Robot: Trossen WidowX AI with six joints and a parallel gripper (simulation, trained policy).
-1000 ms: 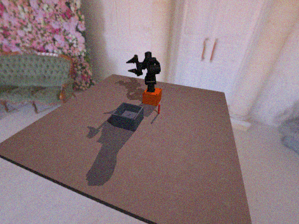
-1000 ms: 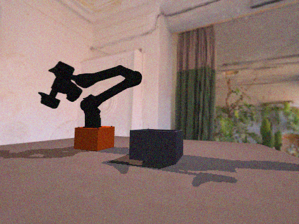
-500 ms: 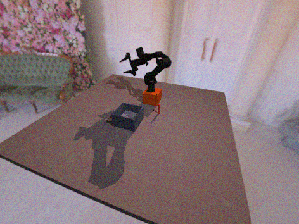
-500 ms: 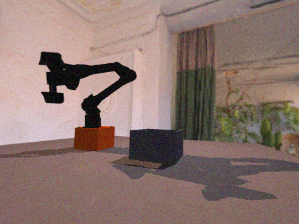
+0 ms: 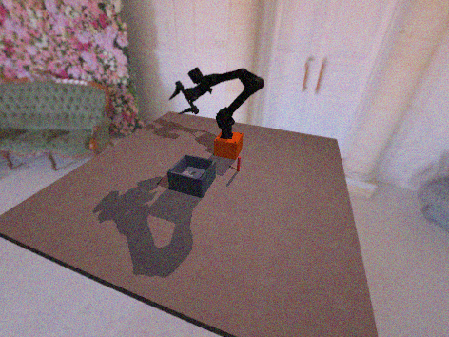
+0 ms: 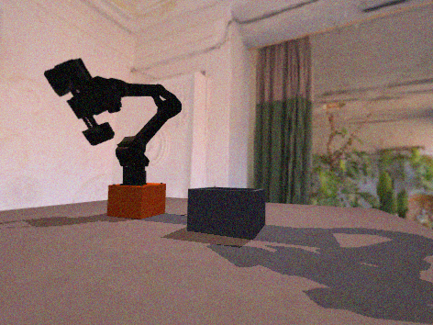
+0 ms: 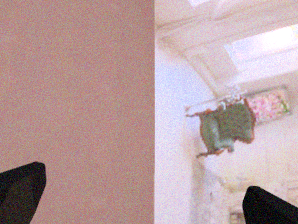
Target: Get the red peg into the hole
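Now: gripper tip 380 mm to the right of the red peg, 210 mm above it and 160 mm short of it. Also, from my gripper tip: dark box 300 mm ahead, 220 mm below, 190 mm to the left; then grey plate 300 mm ahead, 200 mm below, 190 mm to the left.
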